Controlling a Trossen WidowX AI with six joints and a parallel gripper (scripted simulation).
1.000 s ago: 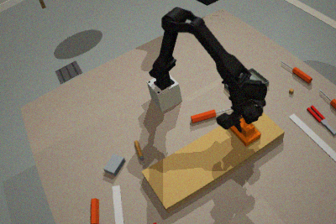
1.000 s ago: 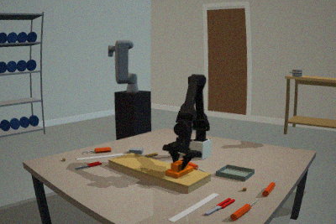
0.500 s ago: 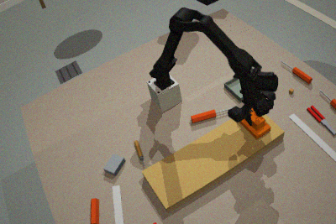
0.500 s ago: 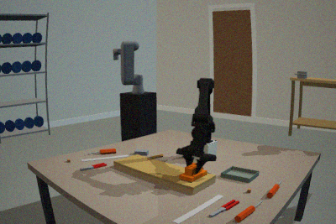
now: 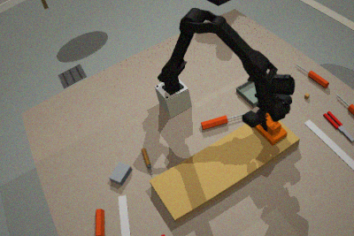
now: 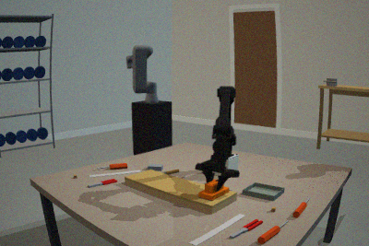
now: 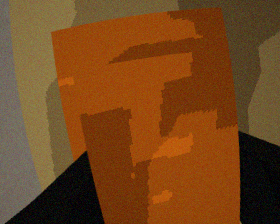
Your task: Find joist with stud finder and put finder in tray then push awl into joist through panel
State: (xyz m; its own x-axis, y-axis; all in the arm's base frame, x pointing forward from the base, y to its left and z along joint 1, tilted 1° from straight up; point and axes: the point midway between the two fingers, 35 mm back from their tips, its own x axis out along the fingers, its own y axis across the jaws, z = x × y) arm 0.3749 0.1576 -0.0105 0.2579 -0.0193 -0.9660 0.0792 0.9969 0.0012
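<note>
Now: gripper tip 210 mm past the grey-green tray, 150 mm to the right of it and 50 mm above it. Also, from my gripper tip: orange stud finder: 20 mm behind, 20 mm above; grey block: 510 mm to the right, 230 mm behind, 50 mm below; awl: 410 mm to the right, 210 mm behind, 60 mm below.
</note>
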